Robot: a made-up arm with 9 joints. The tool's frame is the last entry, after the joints. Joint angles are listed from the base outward.
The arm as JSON. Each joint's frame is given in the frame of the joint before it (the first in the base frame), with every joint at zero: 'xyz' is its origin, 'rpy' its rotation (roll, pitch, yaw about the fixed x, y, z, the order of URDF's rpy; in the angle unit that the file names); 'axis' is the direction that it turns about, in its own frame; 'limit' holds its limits. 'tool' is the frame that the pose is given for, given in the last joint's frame.
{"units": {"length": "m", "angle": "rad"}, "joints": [
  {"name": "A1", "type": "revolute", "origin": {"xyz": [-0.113, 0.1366, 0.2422], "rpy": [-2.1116, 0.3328, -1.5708]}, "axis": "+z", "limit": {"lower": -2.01, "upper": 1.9}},
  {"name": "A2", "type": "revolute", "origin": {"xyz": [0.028, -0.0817, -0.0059], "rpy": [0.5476, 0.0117, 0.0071]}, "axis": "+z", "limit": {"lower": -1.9, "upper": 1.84}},
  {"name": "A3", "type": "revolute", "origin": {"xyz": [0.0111, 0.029, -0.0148], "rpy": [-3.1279, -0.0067, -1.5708]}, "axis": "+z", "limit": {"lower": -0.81, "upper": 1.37}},
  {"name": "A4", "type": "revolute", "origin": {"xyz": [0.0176, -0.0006, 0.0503], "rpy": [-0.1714, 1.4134, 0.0]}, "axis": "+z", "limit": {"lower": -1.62, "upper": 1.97}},
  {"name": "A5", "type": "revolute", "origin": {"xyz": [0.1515, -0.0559, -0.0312], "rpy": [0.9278, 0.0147, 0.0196]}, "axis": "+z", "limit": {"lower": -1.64, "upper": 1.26}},
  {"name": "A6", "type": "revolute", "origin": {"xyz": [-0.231, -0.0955, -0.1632], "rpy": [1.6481, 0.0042, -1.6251]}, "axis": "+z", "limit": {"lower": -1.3, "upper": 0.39}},
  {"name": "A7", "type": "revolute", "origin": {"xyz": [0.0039, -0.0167, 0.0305], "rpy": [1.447, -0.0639, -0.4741]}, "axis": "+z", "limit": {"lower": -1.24, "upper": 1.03}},
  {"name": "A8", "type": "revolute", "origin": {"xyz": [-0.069, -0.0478, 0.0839], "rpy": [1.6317, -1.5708, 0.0]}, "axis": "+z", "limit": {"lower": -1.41, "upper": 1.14}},
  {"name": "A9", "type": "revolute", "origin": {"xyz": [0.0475, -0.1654, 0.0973], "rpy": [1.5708, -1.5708, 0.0]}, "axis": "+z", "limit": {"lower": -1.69, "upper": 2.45}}
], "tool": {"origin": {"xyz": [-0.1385, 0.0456, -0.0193], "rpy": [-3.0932, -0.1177, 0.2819]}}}
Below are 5 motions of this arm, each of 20 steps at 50 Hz.
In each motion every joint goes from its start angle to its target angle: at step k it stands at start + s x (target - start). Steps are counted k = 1, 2, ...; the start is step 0. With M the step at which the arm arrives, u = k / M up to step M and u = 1 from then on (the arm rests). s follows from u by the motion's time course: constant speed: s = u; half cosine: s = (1 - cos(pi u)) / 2; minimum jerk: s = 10 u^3 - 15 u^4 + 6 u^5.
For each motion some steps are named. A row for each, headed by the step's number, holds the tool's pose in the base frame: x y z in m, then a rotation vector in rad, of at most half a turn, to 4 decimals.
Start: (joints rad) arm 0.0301 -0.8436 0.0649 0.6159 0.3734 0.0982 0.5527 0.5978 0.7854
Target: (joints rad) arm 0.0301 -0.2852 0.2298 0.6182 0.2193 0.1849 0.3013 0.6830 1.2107
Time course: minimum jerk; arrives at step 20
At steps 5, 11, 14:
5: -0.2982 -0.0522 -0.0833 -0.6578 0.2483 -0.6580
11: -0.3047 0.0661 -0.1128 -0.4188 0.2147 -0.8348
14: -0.3054 0.1268 -0.1152 -0.3018 0.2156 -0.9246

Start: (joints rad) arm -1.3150 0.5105 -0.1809 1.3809 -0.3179 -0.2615 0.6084 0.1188 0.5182
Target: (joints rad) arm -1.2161 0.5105 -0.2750 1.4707 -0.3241 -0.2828 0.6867 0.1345 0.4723
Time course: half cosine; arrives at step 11
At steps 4, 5, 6, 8, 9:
4: -0.2831 -0.1442 0.1710 -1.1935 0.5218 0.7680
5: -0.2832 -0.1426 0.1686 -1.1812 0.5313 0.7822
6: -0.2832 -0.1408 0.1660 -1.1683 0.5406 0.7970
8: -0.2831 -0.1375 0.1611 -1.1450 0.5559 0.8239
9: -0.2830 -0.1363 0.1593 -1.1365 0.5611 0.8337

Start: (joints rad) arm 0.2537 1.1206 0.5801 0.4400 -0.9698 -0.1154 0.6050 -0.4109 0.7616
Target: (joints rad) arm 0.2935 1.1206 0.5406 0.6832 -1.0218 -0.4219 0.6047 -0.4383 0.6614
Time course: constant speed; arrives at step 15
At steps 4, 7, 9, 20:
4: -0.3473 0.3361 0.4531 -0.1283 1.3144 -0.3487
7: -0.3529 0.3253 0.4553 -0.0690 1.3037 -0.3014
9: -0.3567 0.3180 0.4563 -0.0300 1.2961 -0.2694
20: -0.3677 0.2957 0.4574 0.0845 1.2709 -0.1718

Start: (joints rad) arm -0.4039 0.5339 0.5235 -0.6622 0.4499 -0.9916 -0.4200 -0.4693 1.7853
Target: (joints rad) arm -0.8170 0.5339 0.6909 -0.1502 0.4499 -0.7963 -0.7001 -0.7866 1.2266
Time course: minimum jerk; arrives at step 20
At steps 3, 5, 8, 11, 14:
3: -0.0055 0.2643 0.1395 1.2439 -0.4105 -1.9621
5: -0.0112 0.2598 0.1251 1.1933 -0.4851 -1.8752
8: -0.0246 0.2378 0.0877 1.0512 -0.6748 -1.6262
11: -0.0345 0.1920 0.0508 0.8660 -0.8839 -1.2939
14: -0.0348 0.1404 0.0334 0.7021 -1.0393 -0.9935

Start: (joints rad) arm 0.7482 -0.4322 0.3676 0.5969 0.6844 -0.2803 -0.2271 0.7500 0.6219
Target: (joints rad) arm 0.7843 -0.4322 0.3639 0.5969 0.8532 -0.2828 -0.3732 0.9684 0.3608
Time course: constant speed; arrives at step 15
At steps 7, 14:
7: -0.3410 0.1780 -0.0552 1.1006 0.2482 0.3750
14: -0.3275 0.1682 -0.0736 1.2198 0.1655 0.6304

